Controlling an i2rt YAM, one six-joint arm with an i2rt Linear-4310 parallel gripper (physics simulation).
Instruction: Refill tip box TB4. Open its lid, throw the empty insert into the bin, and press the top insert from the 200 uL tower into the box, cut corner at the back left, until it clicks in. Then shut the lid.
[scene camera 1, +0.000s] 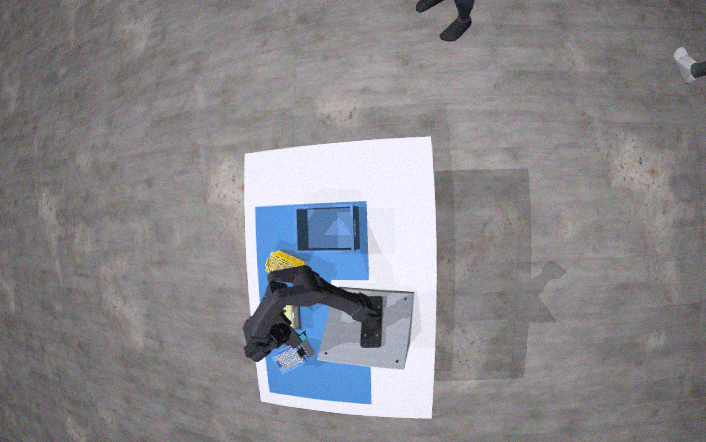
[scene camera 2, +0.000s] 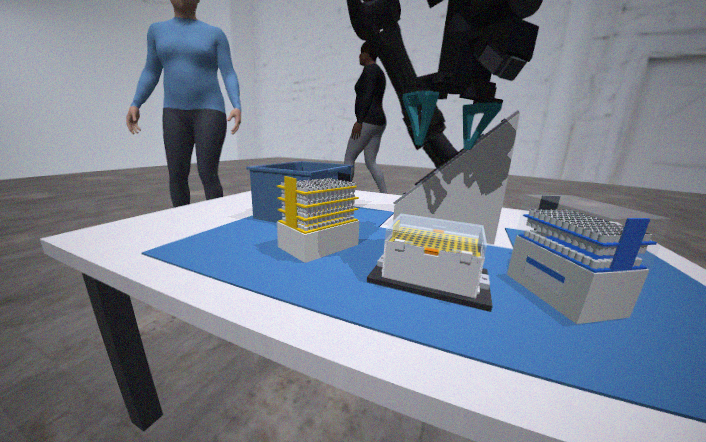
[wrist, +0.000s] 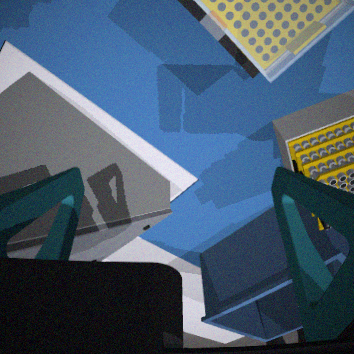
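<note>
The tip box (scene camera 2: 432, 273) (wrist: 280, 30) sits in a black holder on the blue mat, its clear lid (scene camera 2: 442, 223) shut over a yellow insert with empty holes. In the overhead view the arm partly covers it. The tower with yellow inserts (scene camera 1: 281, 260) (scene camera 2: 325, 208) (wrist: 325, 150) stands beside it, several tip-filled inserts high. The blue bin (scene camera 1: 356, 229) (scene camera 2: 270, 192) (wrist: 245, 280) stands behind that tower; its visible inside looks empty. My gripper (scene camera 2: 442, 147) (wrist: 177, 177) is open with empty fingers, high above the table and apart from the box. No TB4 label is readable.
A second tower with blue inserts (scene camera 1: 291, 358) (scene camera 2: 583, 249) stands on the box's other side, with a clear sheet-like part behind it. The grey sloped base plate (scene camera 1: 390, 359) (scene camera 2: 458, 192) (wrist: 75, 130) rises behind the box. Two people stand beyond the table.
</note>
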